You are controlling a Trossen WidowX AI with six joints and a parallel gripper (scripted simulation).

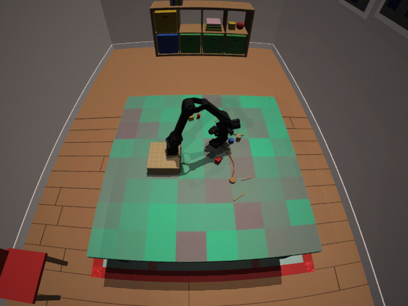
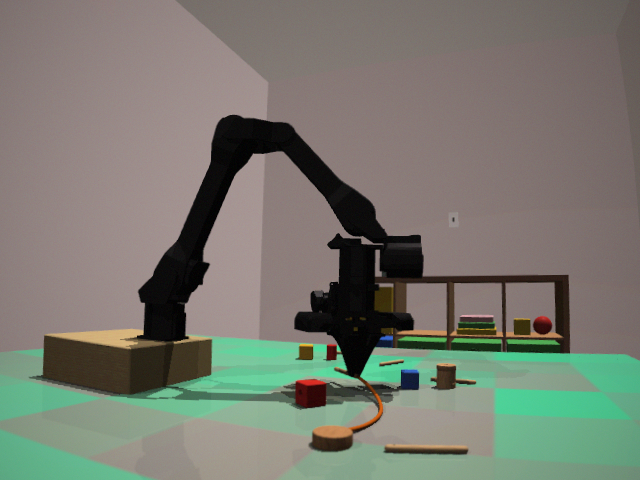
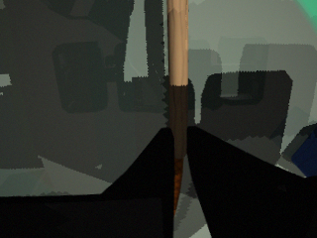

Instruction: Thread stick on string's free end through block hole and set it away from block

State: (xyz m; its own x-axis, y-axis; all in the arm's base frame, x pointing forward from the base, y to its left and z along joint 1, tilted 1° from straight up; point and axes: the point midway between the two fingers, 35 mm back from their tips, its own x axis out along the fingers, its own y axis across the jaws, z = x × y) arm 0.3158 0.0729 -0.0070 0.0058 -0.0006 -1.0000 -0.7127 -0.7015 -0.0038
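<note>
Right now my gripper tip is 8 cm short of the blue cube, 4 cm to the right of it and 1 cm above it. Round my gripper tip: red block (12 cm to the right, 3 cm behind); thin wooden stick (1 cm to the left, 1 cm behind); wooden cylinder (14 cm ahead, 7 cm to the left).
</note>
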